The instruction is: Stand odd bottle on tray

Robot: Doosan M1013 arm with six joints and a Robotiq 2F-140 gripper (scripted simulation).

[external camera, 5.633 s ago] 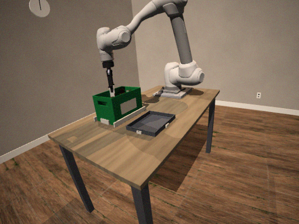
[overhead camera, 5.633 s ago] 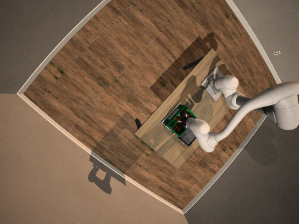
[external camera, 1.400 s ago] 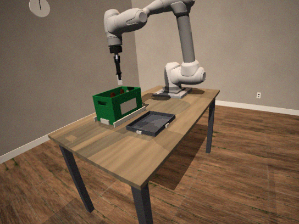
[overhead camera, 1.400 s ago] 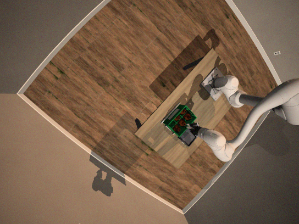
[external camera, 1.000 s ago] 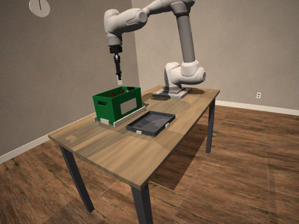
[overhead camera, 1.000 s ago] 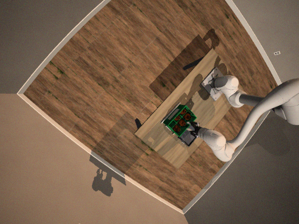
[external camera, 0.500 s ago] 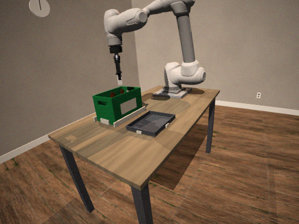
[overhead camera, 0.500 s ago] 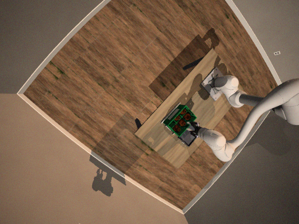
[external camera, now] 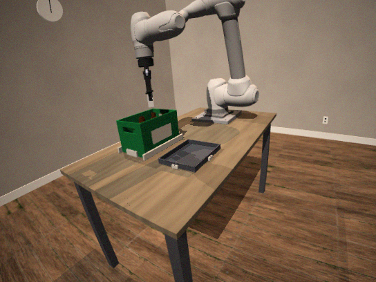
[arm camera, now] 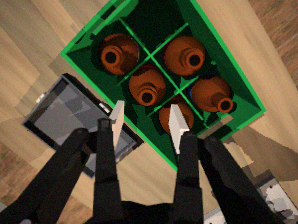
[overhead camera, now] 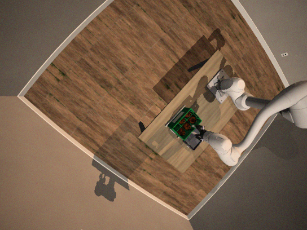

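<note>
The green crate lies 170 mm below my hand and 40 mm to the right of it. Also, from my hand: dark grey tray (240 mm below, 230 mm to the left, 10 mm behind).
</note>
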